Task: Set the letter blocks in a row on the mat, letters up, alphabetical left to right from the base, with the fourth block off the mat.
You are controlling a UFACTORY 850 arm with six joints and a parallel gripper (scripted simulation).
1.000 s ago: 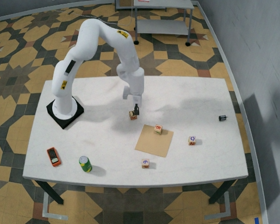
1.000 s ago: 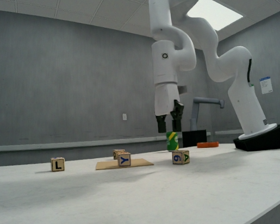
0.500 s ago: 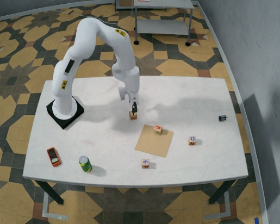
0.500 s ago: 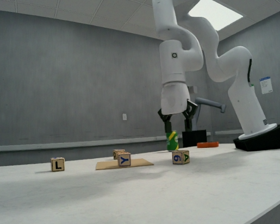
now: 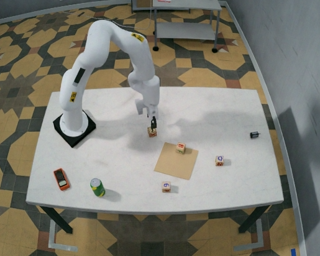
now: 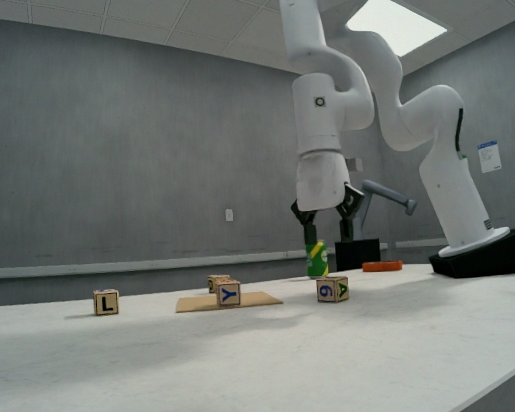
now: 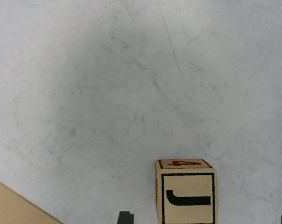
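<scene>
The J block lies 100 mm below my hand. Round my hand: tan mat: 200 mm to the right, 120 mm below, 110 mm ahead; Q block: 350 mm ahead, 250 mm to the right, 100 mm below; green can: 360 mm to the right, 330 mm behind, 60 mm below.
</scene>
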